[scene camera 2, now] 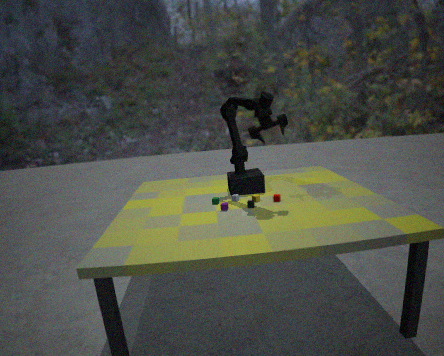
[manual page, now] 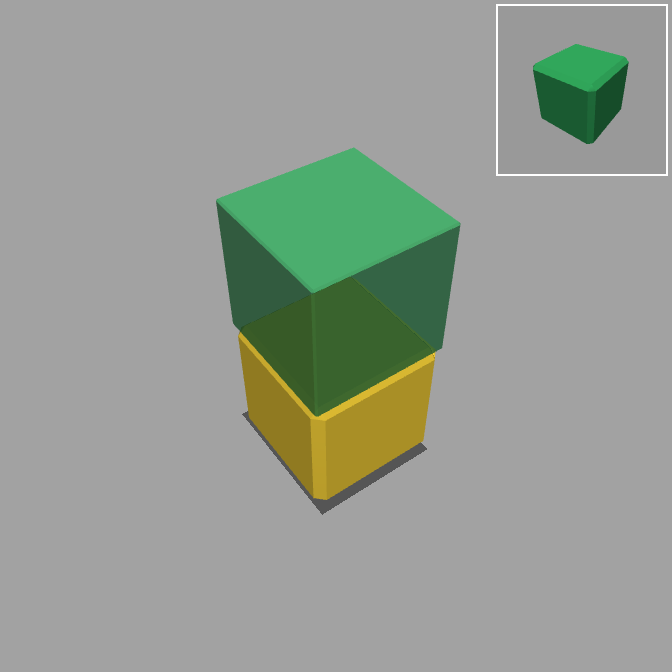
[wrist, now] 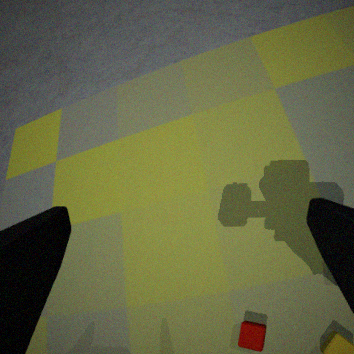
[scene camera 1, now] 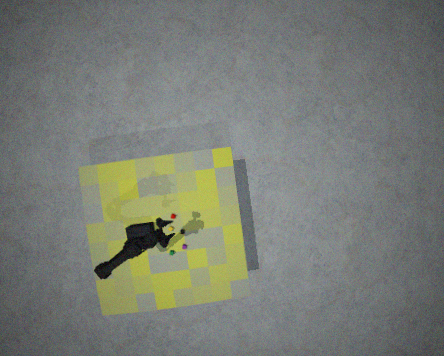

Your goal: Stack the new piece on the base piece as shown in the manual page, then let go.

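Where they show: gripper, between the fingertips: (scene camera 2: pixel 273 138) (wrist: pixel 189 214) (scene camera 1: pixel 174 227); arm's base, origin of its link: (scene camera 2: pixel 240 172).
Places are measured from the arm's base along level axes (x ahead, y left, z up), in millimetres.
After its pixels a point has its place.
Several small cubes lie apart on the table; which are the base and new pieces I cannot tell. A red cube (scene camera 1: pixel 173 216) {x 328, y 80, z -66 mm} (scene camera 2: pixel 277 198) {x 339, y 77, z -79 mm} (wrist: pixel 252 336) {x 322, y 79, z -66 mm} is at one end of the group. A yellow cube (scene camera 1: pixel 171 229) {x 278, y -15, z -66 mm} (scene camera 2: pixel 256 198) {x 289, y -14, z -77 mm} (wrist: pixel 339 345) {x 276, y -11, z -66 mm} is cut by the wrist view's edge. A black cube (scene camera 1: pixel 182 231) {x 356, y -59, z -67 mm} (scene camera 2: pixel 251 204) {x 369, y -69, z -78 mm}, a purple cube (scene camera 1: pixel 184 246) {x 331, y -182, z -67 mm} (scene camera 2: pixel 224 206) {x 341, y -192, z -76 mm} and a green cube (scene camera 1: pixel 172 252) {x 221, y -198, z -69 mm} (scene camera 2: pixel 215 201) {x 226, y -208, z -80 mm} lie nearby. A white cube (scene camera 2: pixel 235 198) {x 228, y -104, z -80 mm} is hidden in scene camera 1. My gripper (scene camera 1: pixel 172 228) {x 392, y 50, z 219 mm} (scene camera 2: pixel 274 138) {x 392, y 50, z 219 mm} (wrist: pixel 189 214) {x 392, y 50, z 219 mm} is open and empty, high above the table.
The table (scene camera 1: pixel 170 290) {x 81, y -515, z -96 mm} (scene camera 2: pixel 190 250) {x 710, y -415, z -96 mm} (wrist: pixel 165 150) {x 655, y 102, z -96 mm} has a yellow and grey chequered top. The arm's dark base box (scene camera 2: pixel 246 181) {x 131, y -8, z -24 mm} stands behind the cubes in scene camera 2. The arm's shadow falls across the table top near the black cube.
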